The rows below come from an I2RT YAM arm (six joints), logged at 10 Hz.
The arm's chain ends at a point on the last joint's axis. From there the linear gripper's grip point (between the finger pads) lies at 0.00 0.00 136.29 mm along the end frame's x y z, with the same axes.
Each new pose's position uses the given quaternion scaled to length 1; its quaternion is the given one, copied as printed.
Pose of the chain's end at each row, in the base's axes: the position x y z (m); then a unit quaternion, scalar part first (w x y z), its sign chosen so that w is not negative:
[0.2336, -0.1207, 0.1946, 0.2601, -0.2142, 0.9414, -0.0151]
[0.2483, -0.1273, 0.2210, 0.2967, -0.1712, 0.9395, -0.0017]
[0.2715, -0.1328, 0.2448, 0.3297, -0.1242, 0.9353, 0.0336]
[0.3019, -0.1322, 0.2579, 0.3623, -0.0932, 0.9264, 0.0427]
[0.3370, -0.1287, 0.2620, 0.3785, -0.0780, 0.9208, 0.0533]
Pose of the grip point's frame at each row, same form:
[0.3012, -0.1094, 0.0768, 0.2601, -0.2142, 0.9414, -0.0151]
[0.3244, -0.1139, 0.1087, 0.2967, -0.1712, 0.9395, -0.0017]
[0.3544, -0.1131, 0.1384, 0.3297, -0.1242, 0.9353, 0.0336]
[0.3923, -0.1122, 0.1579, 0.3623, -0.0932, 0.9264, 0.0427]
[0.4309, -0.1073, 0.1655, 0.3785, -0.0780, 0.9208, 0.0533]

